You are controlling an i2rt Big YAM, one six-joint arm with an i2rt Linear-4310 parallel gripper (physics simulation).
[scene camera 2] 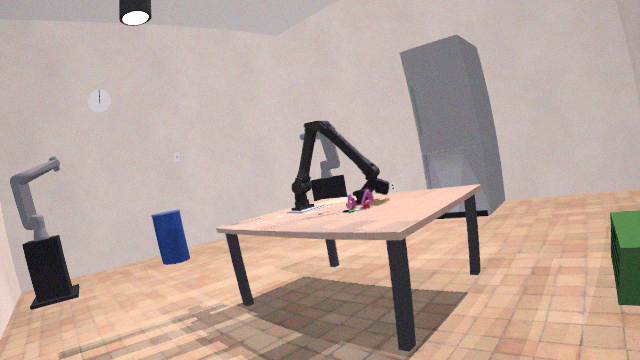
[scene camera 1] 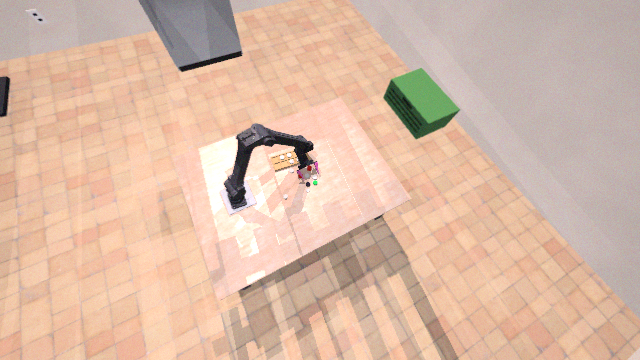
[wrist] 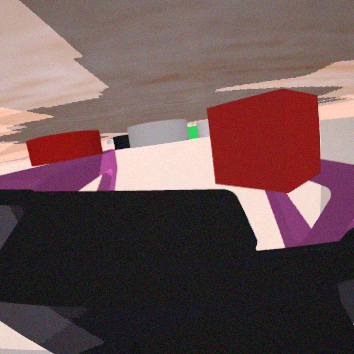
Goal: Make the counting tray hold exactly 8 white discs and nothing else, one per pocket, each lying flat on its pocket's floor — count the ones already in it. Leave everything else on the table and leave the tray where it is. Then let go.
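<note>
The wooden counting tray (scene camera 1: pixel 278 168) shows several white discs in its pockets, including one disc (scene camera 1: pixel 282 157); the arm hides its right part. My gripper (scene camera 1: pixel 308 171) (scene camera 2: pixel 359 202) (wrist: pixel 190 157) is open and empty, its magenta fingers low over the table beside the tray. A larger pale disc (scene camera 1: pixel 307 175) (wrist: pixel 157 132) lies around the space between the fingers, beyond them in the wrist view. Loose white discs lie at the tray's front (scene camera 1: pixel 292 171), farther forward (scene camera 1: pixel 285 197), near the black disc (scene camera 1: pixel 308 190) and by the right finger (scene camera 1: pixel 315 177) (wrist: pixel 203 128).
A red block (scene camera 1: pixel 309 168) (wrist: pixel 262 142) stands close to the right finger. A red disc (scene camera 1: pixel 300 176) (wrist: pixel 65 148) is near the left finger. A black disc (scene camera 1: pixel 308 184) (wrist: pixel 121 142) and a green disc (scene camera 1: pixel 315 183) (wrist: pixel 193 132) lie in front of the gripper.
</note>
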